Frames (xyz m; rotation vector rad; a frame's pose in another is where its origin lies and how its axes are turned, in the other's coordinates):
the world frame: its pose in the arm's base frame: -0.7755 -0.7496 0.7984 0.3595 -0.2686 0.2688
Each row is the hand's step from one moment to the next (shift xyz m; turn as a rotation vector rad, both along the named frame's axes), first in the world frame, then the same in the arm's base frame.
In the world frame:
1: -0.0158 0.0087 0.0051 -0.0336 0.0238 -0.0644
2: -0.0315 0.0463 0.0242 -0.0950 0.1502 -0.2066
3: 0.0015 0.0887 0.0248 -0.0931 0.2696 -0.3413
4: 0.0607 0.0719 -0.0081 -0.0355 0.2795 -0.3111
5: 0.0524 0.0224 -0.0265 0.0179 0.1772 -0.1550
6: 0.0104 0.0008 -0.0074 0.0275 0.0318 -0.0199
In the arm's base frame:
1: -0.0184 0.0026 0.0025 -0.0250 0.0388 -0.0609
2: -0.0484 0.0260 0.0265 -0.0907 0.1937 -0.1689
3: -0.0308 0.0709 0.0501 -0.0970 0.3528 -0.2529
4: 0.0363 0.0806 0.0333 -0.0528 0.3623 -0.2052
5: 0.0474 0.0412 -0.0011 -0.0048 0.2222 -0.0797
6: 0.0110 0.0057 -0.0033 0.0201 0.0420 0.0002

